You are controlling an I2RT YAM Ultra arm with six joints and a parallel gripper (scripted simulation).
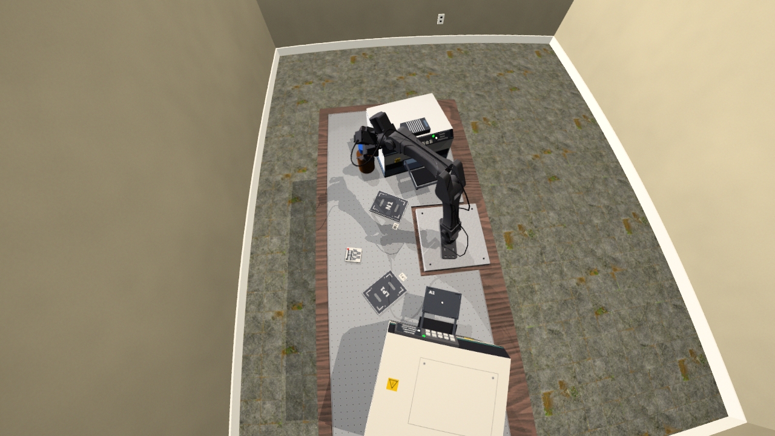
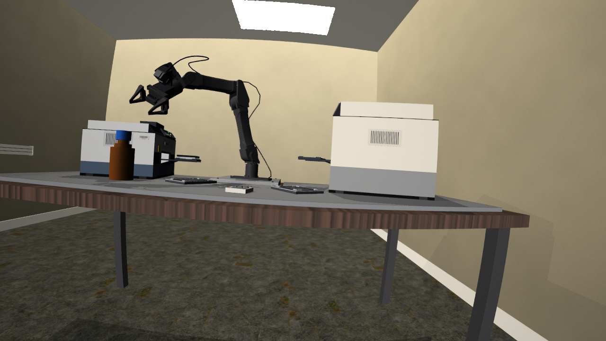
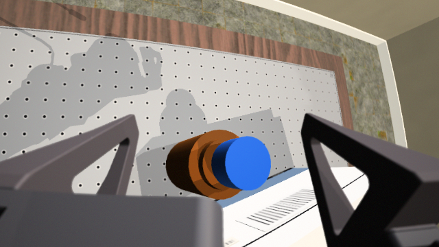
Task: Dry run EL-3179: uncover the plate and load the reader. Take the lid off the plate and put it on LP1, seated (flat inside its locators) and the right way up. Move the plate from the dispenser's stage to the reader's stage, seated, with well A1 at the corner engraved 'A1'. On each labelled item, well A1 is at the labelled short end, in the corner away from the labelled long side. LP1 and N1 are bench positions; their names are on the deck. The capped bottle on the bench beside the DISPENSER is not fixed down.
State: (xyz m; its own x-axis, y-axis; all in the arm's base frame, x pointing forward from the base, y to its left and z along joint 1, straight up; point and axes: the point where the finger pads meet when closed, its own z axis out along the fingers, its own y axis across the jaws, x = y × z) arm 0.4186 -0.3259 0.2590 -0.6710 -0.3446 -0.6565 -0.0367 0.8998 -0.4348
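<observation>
My gripper is now 310 mm past the lid, 160 mm above it and 40 mm to the right of it. Also, from my hand: LP1 tag (510 mm to the left, 270 mm below, 200 mm behind); capped brown bottle (160 mm below, 80 mm to the right, 10 mm behind); clear well plate (310 mm behind, 170 mm below, 40 mm to the left).
</observation>
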